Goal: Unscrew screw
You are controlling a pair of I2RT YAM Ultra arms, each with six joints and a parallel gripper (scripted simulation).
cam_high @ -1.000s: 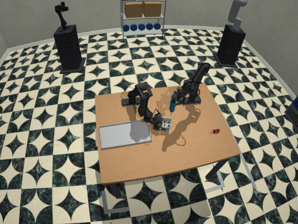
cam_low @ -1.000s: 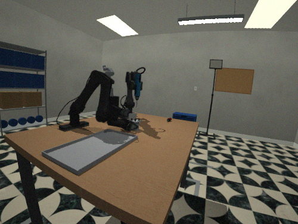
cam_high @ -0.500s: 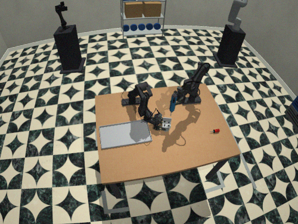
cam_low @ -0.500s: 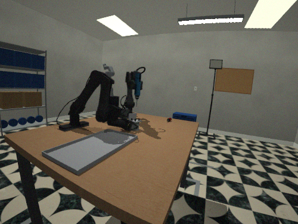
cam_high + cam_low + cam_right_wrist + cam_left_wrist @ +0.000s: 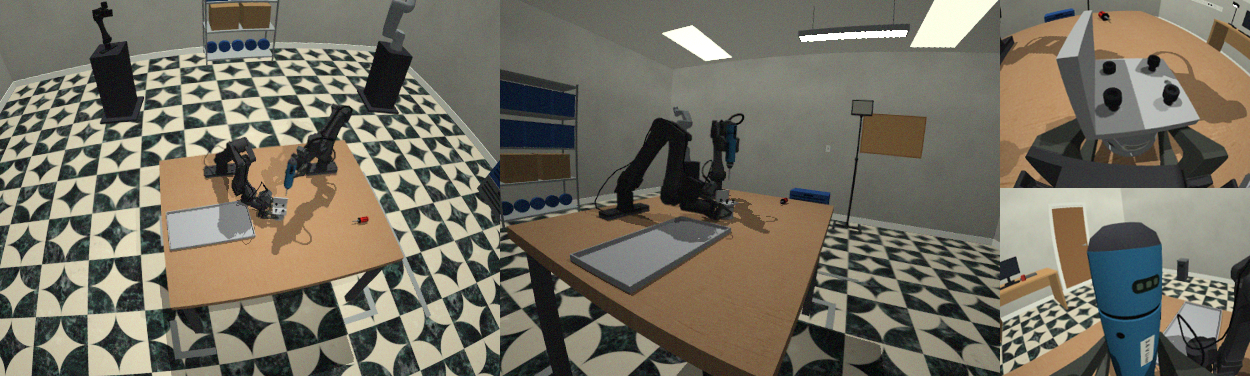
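The screw lies 10 mm behind my right hand, 20 mm to the left of it and 40 mm above it. From my right hand the other things lie so: red-handled screwdriver: 60 mm ahead, 450 mm to the left, 10 mm below; grey l-shaped bracket: 50 mm above; grey tray: 40 mm ahead, 350 mm to the right, 20 mm below.
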